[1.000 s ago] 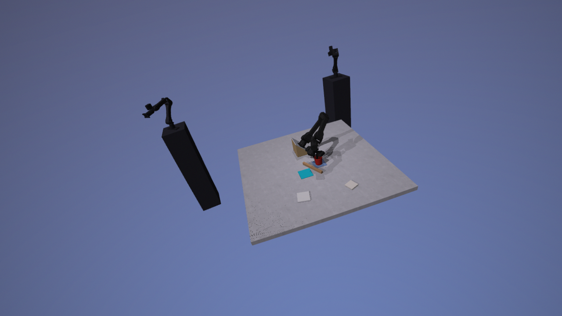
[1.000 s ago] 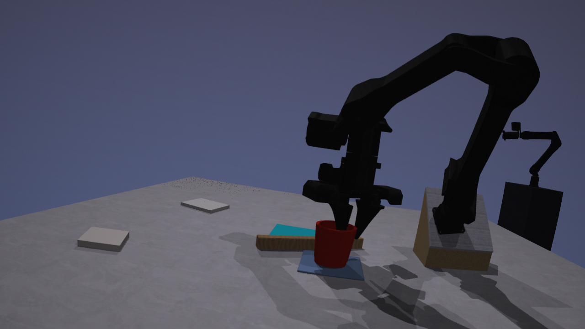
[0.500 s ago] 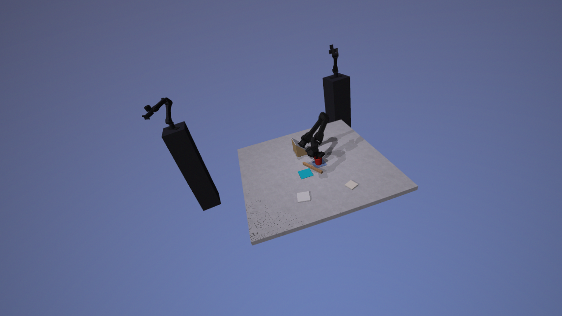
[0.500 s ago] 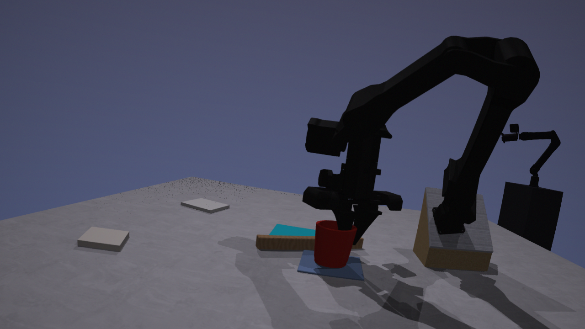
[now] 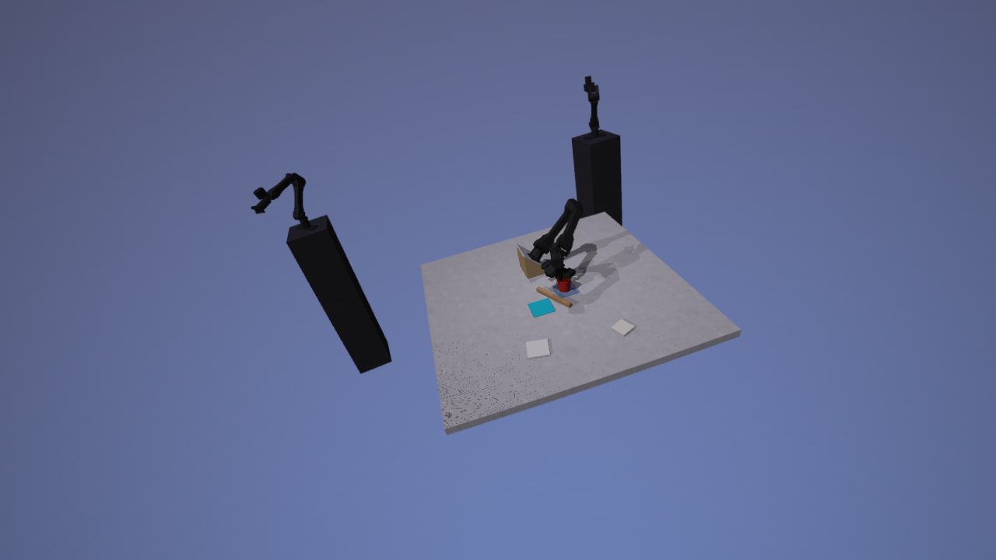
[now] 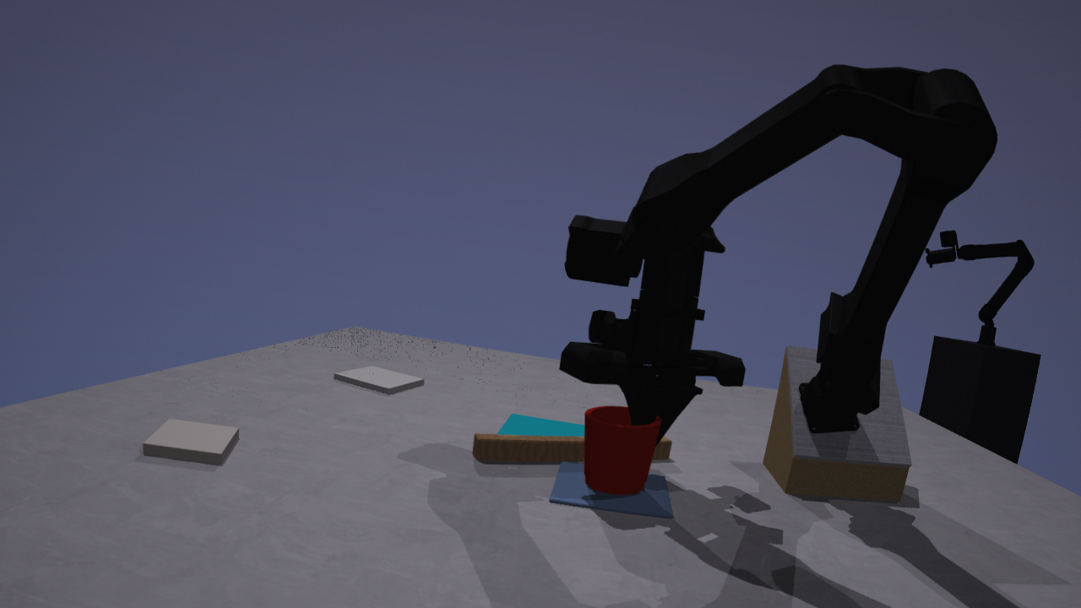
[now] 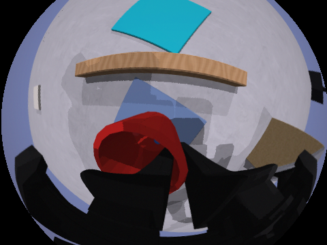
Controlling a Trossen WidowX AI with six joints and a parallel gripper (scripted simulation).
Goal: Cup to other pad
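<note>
My gripper tip is now 3 cm short of the dull blue pad, 2 cm to the right of it and 5 cm above it. Also, from my gripper tip: wooden bar 6 cm ahead, 7 cm to the right, 4 cm below; teal pad 9 cm ahead, 16 cm to the right, 5 cm below; red cup 3 cm ahead, 1 cm to the left.
</note>
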